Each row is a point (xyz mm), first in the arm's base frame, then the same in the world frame.
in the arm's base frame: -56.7 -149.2 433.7
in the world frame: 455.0 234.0 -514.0
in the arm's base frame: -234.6 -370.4 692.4
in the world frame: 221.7 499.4 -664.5
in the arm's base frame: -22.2 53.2 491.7
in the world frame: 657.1 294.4 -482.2
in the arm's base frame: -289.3 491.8 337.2
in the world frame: 1089.2 171.1 -774.9
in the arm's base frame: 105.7 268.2 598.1
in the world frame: 874.1 396.6 -354.2
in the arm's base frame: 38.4 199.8 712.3
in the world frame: 800.8 513.6 -410.5
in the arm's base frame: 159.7 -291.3 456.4
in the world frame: 320.3 237.2 -291.7
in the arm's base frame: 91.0 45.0 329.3
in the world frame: 656.7 124.0 -381.2
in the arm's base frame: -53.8 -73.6 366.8
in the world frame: 532.1 169.0 -518.6
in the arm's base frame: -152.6 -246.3 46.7
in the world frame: 363.3 -147.2 -634.9
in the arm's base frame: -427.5 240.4 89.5
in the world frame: 838.7 -72.1 -922.4
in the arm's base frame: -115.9 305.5 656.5
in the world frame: 902.1 472.0 -572.0
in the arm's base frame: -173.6 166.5 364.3
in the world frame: 767.8 181.4 -646.4
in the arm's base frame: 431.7 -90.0 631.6
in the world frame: 527.2 397.0 -14.6
